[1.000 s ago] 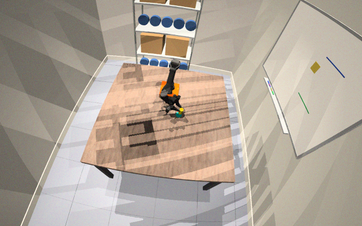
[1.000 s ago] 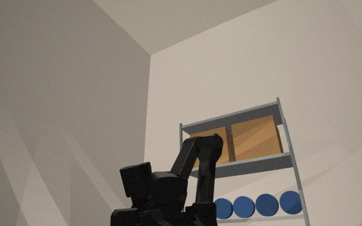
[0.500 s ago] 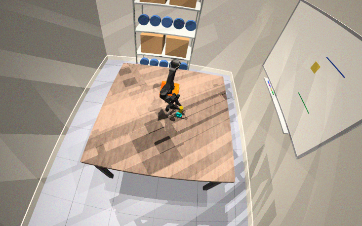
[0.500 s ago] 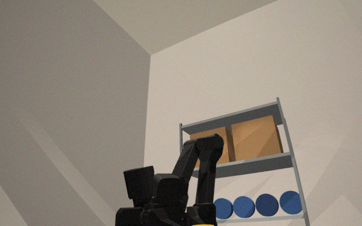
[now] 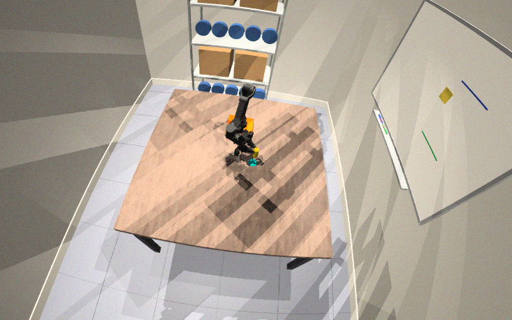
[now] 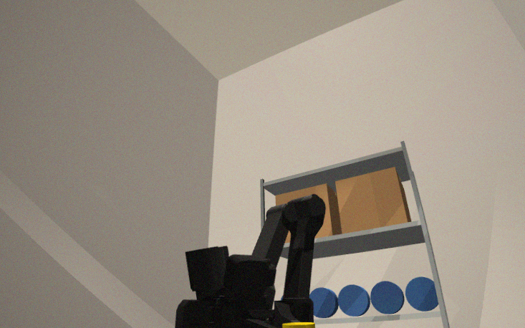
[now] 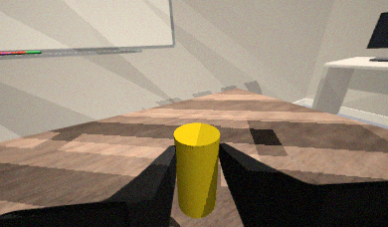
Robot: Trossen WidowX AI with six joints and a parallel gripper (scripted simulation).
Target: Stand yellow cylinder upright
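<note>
The cyan circle lies 160 mm below my gripper tip and 20 mm behind it. Also, from my gripper tip: yellow cylinder (20 mm below).
</note>
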